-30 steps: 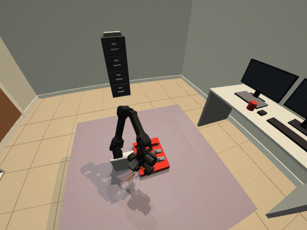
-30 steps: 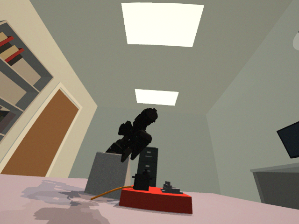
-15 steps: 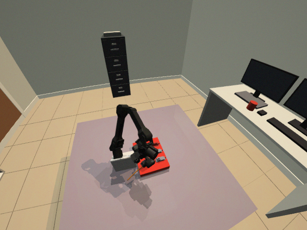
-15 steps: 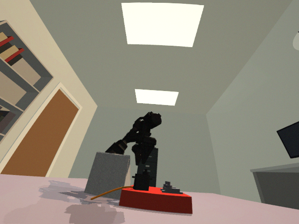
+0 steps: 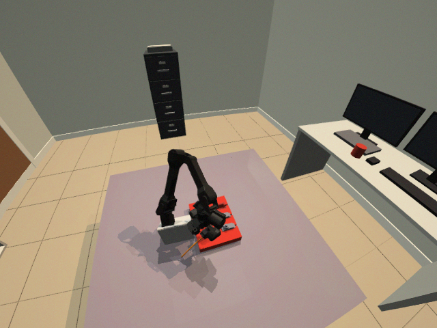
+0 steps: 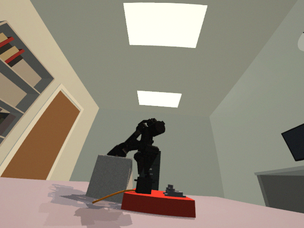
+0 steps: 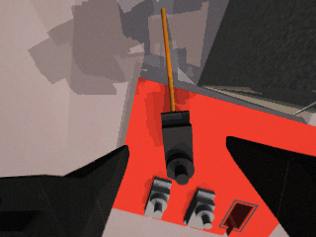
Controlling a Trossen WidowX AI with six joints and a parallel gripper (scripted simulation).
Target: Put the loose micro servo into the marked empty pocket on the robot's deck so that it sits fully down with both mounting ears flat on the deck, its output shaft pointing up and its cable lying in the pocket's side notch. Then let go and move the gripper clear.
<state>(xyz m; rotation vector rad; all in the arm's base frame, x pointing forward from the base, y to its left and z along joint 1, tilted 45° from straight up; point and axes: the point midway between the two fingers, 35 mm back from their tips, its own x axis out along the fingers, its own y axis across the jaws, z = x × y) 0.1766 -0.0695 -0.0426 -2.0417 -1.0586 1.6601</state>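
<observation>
The red deck lies 90 mm to the left of my gripper tip, 90 mm below it and 30 mm ahead of it.
</observation>
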